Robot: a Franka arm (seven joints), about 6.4 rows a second.
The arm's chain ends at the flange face. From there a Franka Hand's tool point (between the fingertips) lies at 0.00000 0.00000 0.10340 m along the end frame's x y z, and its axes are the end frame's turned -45 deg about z.
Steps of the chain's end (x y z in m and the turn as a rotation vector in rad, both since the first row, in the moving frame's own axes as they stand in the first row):
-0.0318 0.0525 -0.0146 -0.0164 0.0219 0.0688
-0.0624 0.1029 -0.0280 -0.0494 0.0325 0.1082
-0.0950 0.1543 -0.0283 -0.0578 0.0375 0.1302
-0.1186 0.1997 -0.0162 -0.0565 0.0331 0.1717
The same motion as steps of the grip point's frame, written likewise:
-0.0593 0.0174 -0.0146 -0.0271 0.0039 0.0688
-0.1184 0.0345 -0.0282 -0.0579 -0.0120 0.1082
-0.1782 0.0488 -0.0285 -0.0674 -0.0144 0.1302
-0.2273 0.0637 -0.0164 -0.0634 -0.0165 0.1717

